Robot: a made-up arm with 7 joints. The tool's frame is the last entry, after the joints. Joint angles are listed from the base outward.
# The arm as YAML. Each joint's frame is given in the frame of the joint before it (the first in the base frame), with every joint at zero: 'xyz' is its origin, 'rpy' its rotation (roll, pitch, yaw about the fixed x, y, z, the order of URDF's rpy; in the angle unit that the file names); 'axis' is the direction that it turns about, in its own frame. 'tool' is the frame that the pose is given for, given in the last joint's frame.
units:
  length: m
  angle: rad
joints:
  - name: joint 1
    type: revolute
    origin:
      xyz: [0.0, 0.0, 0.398]
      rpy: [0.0, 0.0, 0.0]
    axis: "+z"
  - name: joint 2
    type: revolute
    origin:
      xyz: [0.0, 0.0, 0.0]
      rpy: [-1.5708, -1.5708, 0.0]
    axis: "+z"
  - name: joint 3
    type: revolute
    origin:
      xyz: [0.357, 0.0, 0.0]
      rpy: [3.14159, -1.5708, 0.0]
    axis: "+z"
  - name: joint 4
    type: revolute
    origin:
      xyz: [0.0, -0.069, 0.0]
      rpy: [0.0, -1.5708, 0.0]
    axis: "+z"
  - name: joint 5
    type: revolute
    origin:
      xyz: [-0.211, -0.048, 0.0]
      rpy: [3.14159, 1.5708, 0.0]
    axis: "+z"
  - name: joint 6
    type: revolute
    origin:
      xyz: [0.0, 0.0, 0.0]
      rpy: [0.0, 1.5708, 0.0]
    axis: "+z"
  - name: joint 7
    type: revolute
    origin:
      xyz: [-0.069, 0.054, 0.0]
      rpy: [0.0, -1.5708, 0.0]
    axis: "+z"
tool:
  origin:
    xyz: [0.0, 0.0, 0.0]
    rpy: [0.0, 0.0, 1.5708]
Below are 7 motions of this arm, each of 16 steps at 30 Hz.
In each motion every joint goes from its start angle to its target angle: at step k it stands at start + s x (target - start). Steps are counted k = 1, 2, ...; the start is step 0. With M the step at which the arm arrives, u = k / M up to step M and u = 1 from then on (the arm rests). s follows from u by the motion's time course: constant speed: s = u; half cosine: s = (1 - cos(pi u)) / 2; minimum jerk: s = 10 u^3 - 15 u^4 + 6 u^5.
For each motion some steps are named. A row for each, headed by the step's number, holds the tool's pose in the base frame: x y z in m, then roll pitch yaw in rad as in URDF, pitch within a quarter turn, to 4 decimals.
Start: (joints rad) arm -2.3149 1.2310 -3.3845 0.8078 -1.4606 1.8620 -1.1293
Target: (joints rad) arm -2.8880 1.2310 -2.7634 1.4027 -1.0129 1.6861 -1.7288
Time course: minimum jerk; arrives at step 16
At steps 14, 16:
14: -0.2020 0.0044 0.8106 1.6540 0.7785 0.8453
16: -0.2048 0.0094 0.8110 1.6409 0.7856 0.8414

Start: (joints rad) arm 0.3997 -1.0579 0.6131 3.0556 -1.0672 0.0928 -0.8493
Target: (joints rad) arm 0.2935 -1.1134 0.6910 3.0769 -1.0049 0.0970 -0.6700
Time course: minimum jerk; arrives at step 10
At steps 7, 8, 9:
7: -0.5676 -0.1392 0.6771 -0.8870 0.4339 2.1986
8: -0.5707 -0.1342 0.6728 -0.8842 0.4623 2.2077
9: -0.5721 -0.1319 0.6708 -0.8825 0.4757 2.2121

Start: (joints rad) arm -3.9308 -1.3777 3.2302 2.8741 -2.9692 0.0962 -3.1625
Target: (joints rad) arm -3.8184 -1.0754 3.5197 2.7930 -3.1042 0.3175 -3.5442
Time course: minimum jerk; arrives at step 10
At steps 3, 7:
3: 0.4838 -0.4335 0.4120 -1.1397 -1.3511 -2.7630
7: 0.5216 -0.3689 0.5453 -0.1123 -1.1789 2.5701

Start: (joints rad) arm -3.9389 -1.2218 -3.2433 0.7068 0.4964 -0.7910 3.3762
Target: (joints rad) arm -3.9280 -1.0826 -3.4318 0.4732 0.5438 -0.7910 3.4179
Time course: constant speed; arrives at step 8
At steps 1, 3, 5, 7, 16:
1: 0.1891 -0.3069 0.2150 -2.8632 0.4288 1.7291
3: 0.1726 -0.3084 0.2315 -2.8121 0.4416 1.7086
5: 0.1563 -0.3086 0.2486 -2.7630 0.4556 1.6843
7: 0.1400 -0.3074 0.2660 -2.7162 0.4708 1.6564
16: 0.1320 -0.3063 0.2748 -2.6938 0.4788 1.6410

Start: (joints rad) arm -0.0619 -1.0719 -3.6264 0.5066 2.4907 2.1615 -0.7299
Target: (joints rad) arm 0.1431 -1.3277 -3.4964 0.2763 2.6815 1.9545 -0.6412
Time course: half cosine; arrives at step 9
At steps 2, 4, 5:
2: -0.3118 0.0908 0.2562 -1.7562 0.8081 1.6848
4: -0.2869 0.0636 0.2300 -2.0379 0.8309 1.4803
5: -0.2699 0.0492 0.2173 -2.2054 0.8175 1.3591

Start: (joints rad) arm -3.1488 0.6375 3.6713 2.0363 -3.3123 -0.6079 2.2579
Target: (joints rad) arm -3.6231 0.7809 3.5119 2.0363 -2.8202 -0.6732 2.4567
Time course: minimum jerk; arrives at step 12
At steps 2, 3, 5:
2: -0.0453 0.1382 0.9014 1.1144 -0.2458 2.1462
3: -0.0454 0.1393 0.9004 1.1104 -0.2770 2.1382
5: -0.0457 0.1448 0.8970 1.0887 -0.3852 2.1158

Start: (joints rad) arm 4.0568 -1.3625 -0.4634 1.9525 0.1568 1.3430 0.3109
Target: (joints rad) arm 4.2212 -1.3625 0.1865 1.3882 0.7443 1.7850 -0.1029
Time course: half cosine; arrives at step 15
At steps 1, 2, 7, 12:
1: 0.1225 0.3863 0.7862 -1.0192 -0.7296 1.9855
2: 0.1220 0.3775 0.7894 -1.0242 -0.7719 2.0238
7: 0.1397 0.2678 0.8042 -1.4936 -1.2568 2.8720
12: 0.1947 0.1691 0.7653 -3.0180 -1.0577 -1.4811

